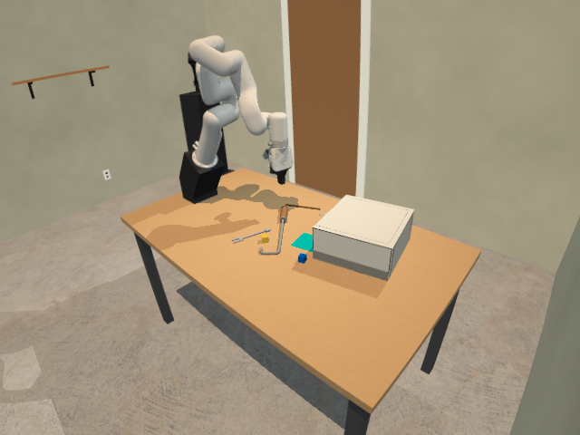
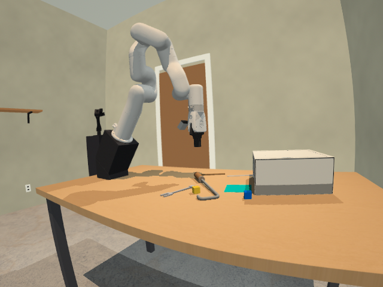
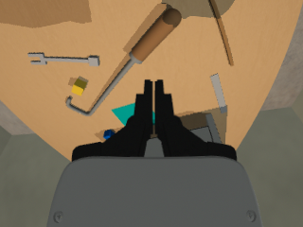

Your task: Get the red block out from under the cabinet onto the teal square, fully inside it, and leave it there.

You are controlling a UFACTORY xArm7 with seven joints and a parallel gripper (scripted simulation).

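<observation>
Right now the thin wooden stick is 2 cm ahead of my hand, 13 cm to the left of it and 19 cm below it. From my hand the other things lie so: grey fork-like tool 2 cm behind, 20 cm to the right, 19 cm below; then yellow block 5 cm ahead, 20 cm to the right, 18 cm below; then grey rod 20 cm ahead, 12 cm to the left, 19 cm below.
</observation>
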